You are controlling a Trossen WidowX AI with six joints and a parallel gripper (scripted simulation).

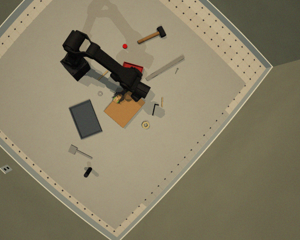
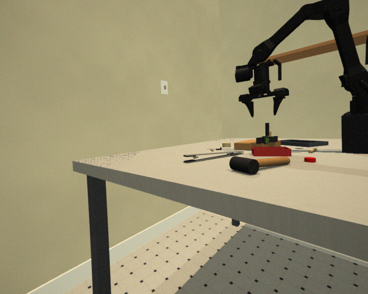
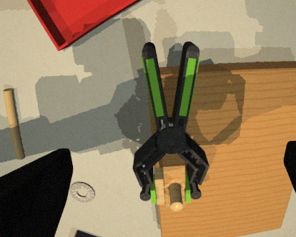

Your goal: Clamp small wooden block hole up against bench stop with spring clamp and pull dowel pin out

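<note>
Now: the dowel pin 13 cm below my hand and 9 cm to the right of it. The rest, counted from my hand: small wooden block (14 cm below, 9 cm to the right); then wooden board (17 cm below, 10 cm to the right, 5 cm ahead); then bench stop (14 cm below, 10 cm to the right, 2 cm behind).
</note>
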